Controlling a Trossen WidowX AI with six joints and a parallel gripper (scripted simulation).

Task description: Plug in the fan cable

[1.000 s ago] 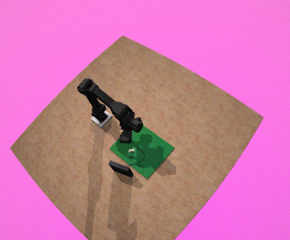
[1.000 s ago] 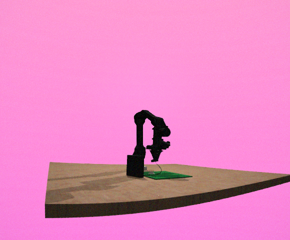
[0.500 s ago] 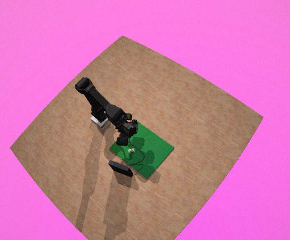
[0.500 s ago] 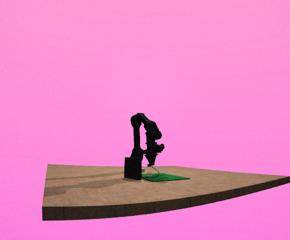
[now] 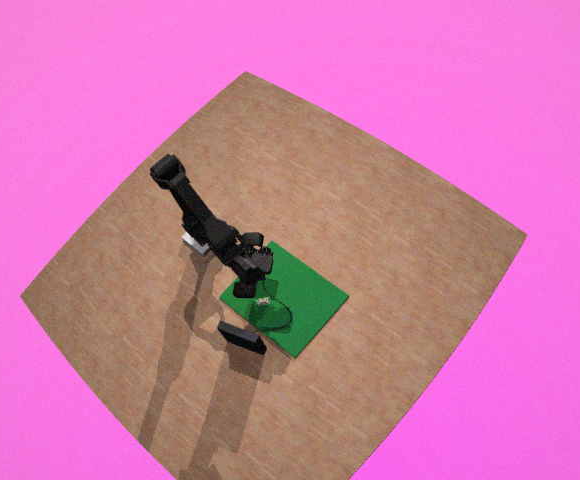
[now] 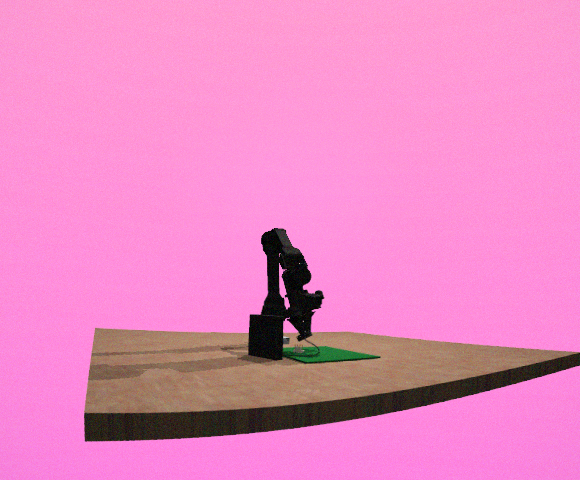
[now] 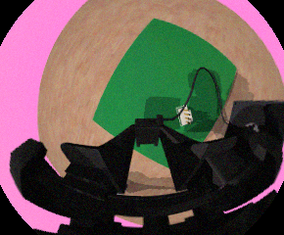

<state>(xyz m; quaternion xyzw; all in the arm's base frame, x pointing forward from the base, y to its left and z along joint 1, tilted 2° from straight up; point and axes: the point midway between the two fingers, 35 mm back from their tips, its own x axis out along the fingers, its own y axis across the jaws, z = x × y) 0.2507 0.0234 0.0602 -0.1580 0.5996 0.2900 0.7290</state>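
Now: gripper tip 80 mm short of the green board and 60 mm above it. Round my gripper tip: dark fan plug: 10 mm behind, 10 mm to the right; black fan: 110 mm ahead, 160 mm to the right, 10 mm above.
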